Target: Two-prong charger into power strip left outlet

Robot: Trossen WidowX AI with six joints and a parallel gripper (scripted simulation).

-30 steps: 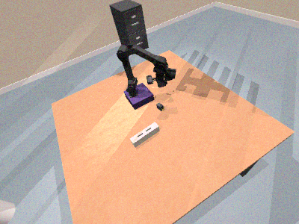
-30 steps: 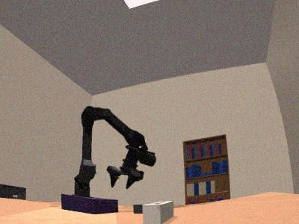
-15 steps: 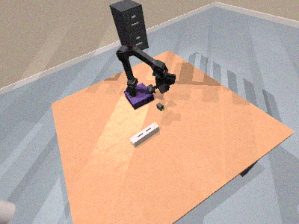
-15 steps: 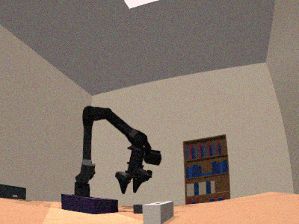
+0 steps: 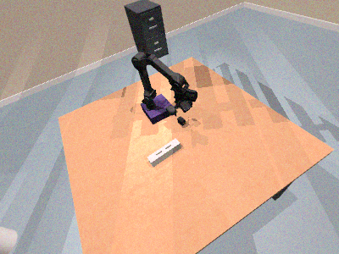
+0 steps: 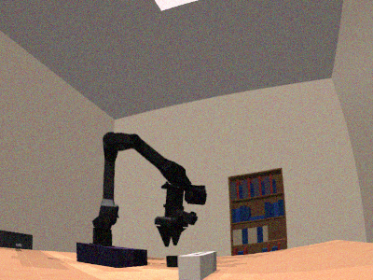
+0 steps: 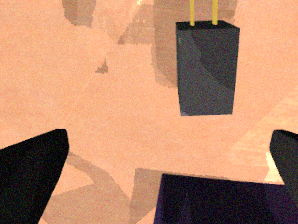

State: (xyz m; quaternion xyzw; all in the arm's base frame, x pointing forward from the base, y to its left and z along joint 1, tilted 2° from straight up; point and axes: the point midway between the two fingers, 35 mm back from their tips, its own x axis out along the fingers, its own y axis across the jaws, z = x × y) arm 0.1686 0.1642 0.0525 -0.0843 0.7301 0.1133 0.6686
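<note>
Now: the dark grey charger 40 mm ahead of my gripper tip, 10 mm to the right of it and 60 mm below it.
</note>
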